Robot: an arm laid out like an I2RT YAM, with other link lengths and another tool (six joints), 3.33 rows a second.
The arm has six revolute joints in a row. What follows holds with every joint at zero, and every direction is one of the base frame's.
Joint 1 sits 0.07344 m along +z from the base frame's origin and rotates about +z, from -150 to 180 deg.
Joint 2 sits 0.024 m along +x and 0.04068 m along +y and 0.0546 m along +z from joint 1 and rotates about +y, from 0 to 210 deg.
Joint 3 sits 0.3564 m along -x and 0.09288 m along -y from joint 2 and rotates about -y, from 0 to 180 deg.
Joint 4 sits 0.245 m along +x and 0.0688 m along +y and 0.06 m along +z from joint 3 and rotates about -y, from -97 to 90 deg.
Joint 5 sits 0.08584 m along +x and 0.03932 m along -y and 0.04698 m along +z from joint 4 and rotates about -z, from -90 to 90 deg.
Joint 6 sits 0.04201 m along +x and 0.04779 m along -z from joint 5 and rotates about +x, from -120 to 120 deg.
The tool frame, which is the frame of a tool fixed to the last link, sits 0.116 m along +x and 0.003 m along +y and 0.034 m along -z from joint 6; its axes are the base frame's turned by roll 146.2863, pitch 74.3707 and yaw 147.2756 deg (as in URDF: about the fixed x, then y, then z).
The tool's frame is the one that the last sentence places.
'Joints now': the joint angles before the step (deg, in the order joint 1, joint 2, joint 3, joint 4, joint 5, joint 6). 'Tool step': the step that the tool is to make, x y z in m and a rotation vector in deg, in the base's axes. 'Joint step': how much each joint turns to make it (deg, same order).
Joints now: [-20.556 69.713 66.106 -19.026 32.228 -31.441]
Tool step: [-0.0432 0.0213 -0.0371 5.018 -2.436 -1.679]
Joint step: [-0.008 -7.893 -8.941 -2.010 -0.750 6.772]
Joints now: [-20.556 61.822 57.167 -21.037 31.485 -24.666]
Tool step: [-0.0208 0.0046 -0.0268 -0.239 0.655 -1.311]
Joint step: [-0.007 -3.643 -6.951 2.675 1.371 0.193]
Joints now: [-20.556 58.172 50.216 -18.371 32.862 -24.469]
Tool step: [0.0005 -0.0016 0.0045 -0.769 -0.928 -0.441]
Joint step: [0.007 -0.125 0.012 1.107 0.575 -0.192]
